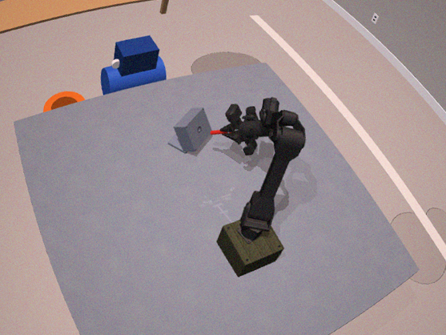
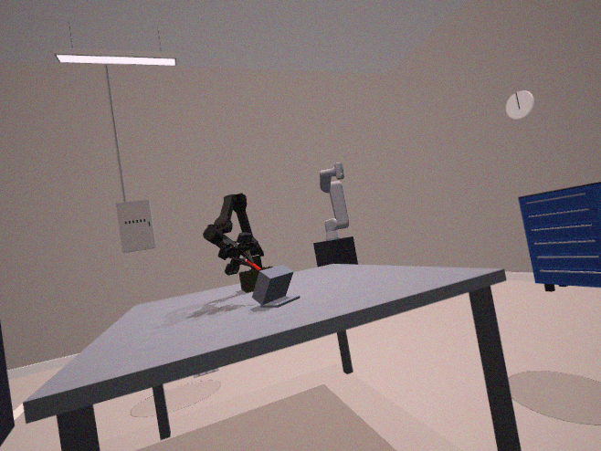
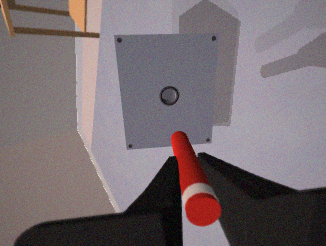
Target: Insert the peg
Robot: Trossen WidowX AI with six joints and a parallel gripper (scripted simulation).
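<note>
The grey sloped panel is 11 cm ahead of my gripper tip, 8 cm below it and 2 cm to the left of it. Round my gripper tip: peg: 1 cm behind, 1 cm above.
</note>
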